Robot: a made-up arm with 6 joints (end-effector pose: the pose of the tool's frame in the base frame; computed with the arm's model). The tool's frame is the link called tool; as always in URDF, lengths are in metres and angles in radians. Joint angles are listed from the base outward.
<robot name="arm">
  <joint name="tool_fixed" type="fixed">
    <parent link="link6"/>
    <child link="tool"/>
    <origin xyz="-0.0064 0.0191 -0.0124" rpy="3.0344 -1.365 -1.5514"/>
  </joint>
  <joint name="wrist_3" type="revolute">
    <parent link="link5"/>
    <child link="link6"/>
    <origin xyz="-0.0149 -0.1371 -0.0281" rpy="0 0 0"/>
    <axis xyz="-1 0 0"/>
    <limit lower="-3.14" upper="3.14"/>
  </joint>
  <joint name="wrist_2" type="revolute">
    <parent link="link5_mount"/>
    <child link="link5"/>
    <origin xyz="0.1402 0.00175 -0.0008" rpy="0 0 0"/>
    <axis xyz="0 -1 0"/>
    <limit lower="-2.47" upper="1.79"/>
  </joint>
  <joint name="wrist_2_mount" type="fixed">
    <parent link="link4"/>
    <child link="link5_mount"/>
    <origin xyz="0.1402 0.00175 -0.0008" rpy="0 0 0"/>
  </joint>
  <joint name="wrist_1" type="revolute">
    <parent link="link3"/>
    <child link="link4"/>
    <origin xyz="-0.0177 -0.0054 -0.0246" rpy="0 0 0"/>
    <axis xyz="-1 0 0"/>
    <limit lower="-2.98" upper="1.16"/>
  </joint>
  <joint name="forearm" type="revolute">
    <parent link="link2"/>
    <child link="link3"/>
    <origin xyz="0.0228 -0.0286 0.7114" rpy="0 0 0"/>
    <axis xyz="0 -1 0"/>
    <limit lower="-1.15" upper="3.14"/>
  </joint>
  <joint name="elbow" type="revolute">
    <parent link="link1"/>
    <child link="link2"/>
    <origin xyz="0.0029 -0.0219 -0.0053" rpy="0 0 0"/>
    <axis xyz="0 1 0"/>
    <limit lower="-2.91" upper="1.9"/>
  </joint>
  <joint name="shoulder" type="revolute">
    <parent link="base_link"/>
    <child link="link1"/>
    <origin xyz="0.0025 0.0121 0.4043" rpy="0 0 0"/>
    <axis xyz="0 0 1"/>
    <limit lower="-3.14" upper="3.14"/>
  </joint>
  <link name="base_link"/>
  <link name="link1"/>
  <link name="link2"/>
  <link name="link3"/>
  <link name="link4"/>
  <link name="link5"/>
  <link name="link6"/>
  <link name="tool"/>
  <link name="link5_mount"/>
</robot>
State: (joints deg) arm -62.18 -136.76 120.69 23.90 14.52 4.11
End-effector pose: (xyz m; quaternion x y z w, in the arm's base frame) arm -0.4264 0.4378 -0.3456 0.6461 -0.2928 -0.2675 0.6522
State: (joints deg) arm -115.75 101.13 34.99 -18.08 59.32 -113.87
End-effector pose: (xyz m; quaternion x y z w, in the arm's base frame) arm -0.4661 -0.5625 -0.0305 0.3333 0.8627 -0.0324 0.3789
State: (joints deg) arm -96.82 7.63 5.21 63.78 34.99 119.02
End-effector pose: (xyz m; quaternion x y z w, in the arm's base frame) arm -0.2075 -0.3567 1.1828 -0.2572 0.6264 0.1144 0.7269
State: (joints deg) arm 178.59 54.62 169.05 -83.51 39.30 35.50
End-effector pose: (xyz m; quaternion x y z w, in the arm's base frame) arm -0.6195 0.0446 1.1090 -0.6704 -0.1254 0.6140 0.3972
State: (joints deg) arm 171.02 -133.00 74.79 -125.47 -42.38 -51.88
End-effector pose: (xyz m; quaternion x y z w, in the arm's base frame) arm 0.7834 -0.1226 -0.0769 0.4037 -0.4200 -0.0134 0.8127
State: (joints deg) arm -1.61 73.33 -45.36 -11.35 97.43 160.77
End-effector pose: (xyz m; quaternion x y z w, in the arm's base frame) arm 0.4838 -0.2062 0.3645 -0.2335 0.4811 0.6097 0.5850
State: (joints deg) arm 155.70 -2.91 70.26 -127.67 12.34 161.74
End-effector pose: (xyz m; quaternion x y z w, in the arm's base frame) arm -0.1923 0.0328 1.3089 -0.7157 0.1500 -0.4230 0.5350
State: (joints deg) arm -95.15 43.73 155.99 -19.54 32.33 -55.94
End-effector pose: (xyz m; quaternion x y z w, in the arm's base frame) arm -0.1938 -0.4699 1.1673 0.0868 0.3570 -0.9296 0.0293
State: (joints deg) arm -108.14 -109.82 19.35 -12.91 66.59 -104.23
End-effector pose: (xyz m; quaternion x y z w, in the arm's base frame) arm 0.0802 0.8070 0.4290 0.2949 0.0674 0.9477 0.1019
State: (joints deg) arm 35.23 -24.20 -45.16 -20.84 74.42 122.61
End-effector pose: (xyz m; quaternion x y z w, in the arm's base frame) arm 0.0841 -0.1613 0.8500 -0.2490 -0.3774 0.6722 0.5862
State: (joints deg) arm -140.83 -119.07 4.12 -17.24 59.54 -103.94
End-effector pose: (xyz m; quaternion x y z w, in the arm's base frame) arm 0.4385 0.5859 0.3349 0.2770 -0.1204 0.9005 0.3129
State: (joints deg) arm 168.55 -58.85 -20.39 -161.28 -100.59 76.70
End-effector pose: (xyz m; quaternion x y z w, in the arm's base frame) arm 0.3449 -0.1274 0.8462 -0.1362 -0.4736 0.4906 0.7187
